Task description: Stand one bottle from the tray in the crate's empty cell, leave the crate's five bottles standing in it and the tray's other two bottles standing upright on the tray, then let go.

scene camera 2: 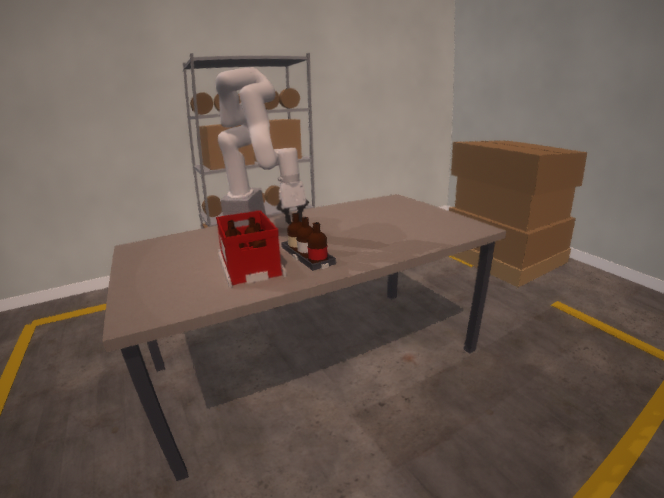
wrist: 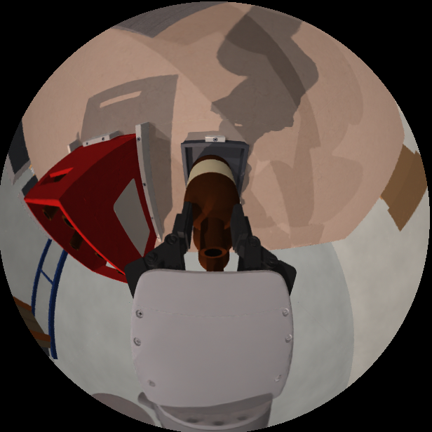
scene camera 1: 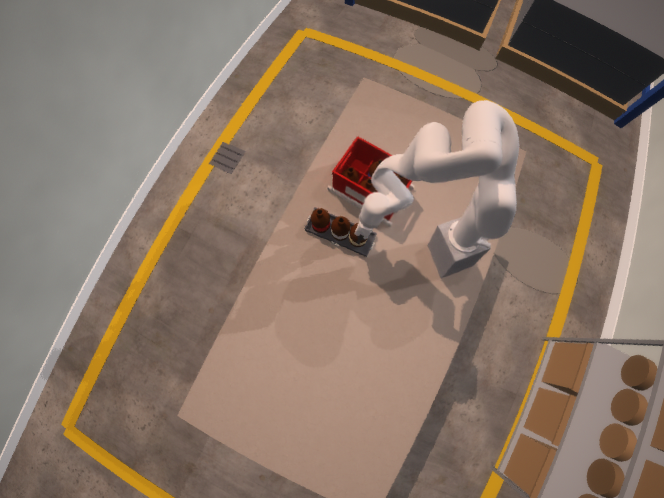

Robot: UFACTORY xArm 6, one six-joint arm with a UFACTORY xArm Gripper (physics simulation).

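Places are measured from the arm's base along level axes (x right, y back, z down), in centimetres.
Where they show: gripper, fingertip midpoint: [scene camera 2: 294, 222]; arm's base at its link origin: [scene camera 2: 240, 193] [scene camera 1: 464, 236].
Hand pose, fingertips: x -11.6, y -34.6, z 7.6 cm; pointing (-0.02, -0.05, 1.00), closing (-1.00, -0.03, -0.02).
Note:
Things, the pixels of their top centre, and the offset from my fingertips. Level surfaces: height alone.
- cream-labelled bottle at its top centre: [scene camera 1: 360, 227] [scene camera 2: 295, 213] dx +0.0, dy -1.4, dz -4.1 cm
- dark tray at its top centre: [scene camera 2: 306, 249] [scene camera 1: 340, 231] dx -0.7, dy -8.8, dz +9.3 cm
- white-labelled bottle at its top centre: [scene camera 1: 341, 220] [scene camera 2: 305, 217] dx -0.5, dy -8.9, dz -4.1 cm
- red-labelled bottle at its top centre: [scene camera 1: 319, 211] [scene camera 2: 316, 223] dx -0.8, dy -17.5, dz -4.1 cm
- red crate at its top centre: [scene camera 2: 244, 222] [scene camera 1: 375, 170] dx +22.7, dy -4.9, dz -5.6 cm
- table at its surface level: dz +11.9 cm
The cream-labelled bottle [scene camera 1: 353, 237] [scene camera 2: 292, 236] [wrist: 212, 192] stands upright at the robot end of the dark tray [scene camera 1: 345, 246] [scene camera 2: 330, 261] [wrist: 243, 156]. My gripper [scene camera 1: 361, 233] [scene camera 2: 293, 216] [wrist: 211, 212] is shut on this bottle, one finger on each side at its neck and shoulder. The white-labelled bottle [scene camera 1: 340, 227] [scene camera 2: 303, 244] and red-labelled bottle [scene camera 1: 320, 219] [scene camera 2: 316, 242] stand upright in line on the tray. The red crate [scene camera 1: 341, 183] [scene camera 2: 249, 265] [wrist: 100, 180] holds brown bottles; the arm and crate walls hide some. In scene camera 1, its upper-left cell looks empty.
The crate stands beside the tray on the table [scene camera 1: 300, 385] [scene camera 2: 160, 278] [wrist: 280, 95], with a narrow gap between them. Pale strips run along the crate's foot. The robot's grey base block [scene camera 1: 453, 254] stands on the table. A shelf rack [scene camera 2: 309, 134] and stacked cartons [scene camera 2: 514, 198] stand beyond the table.

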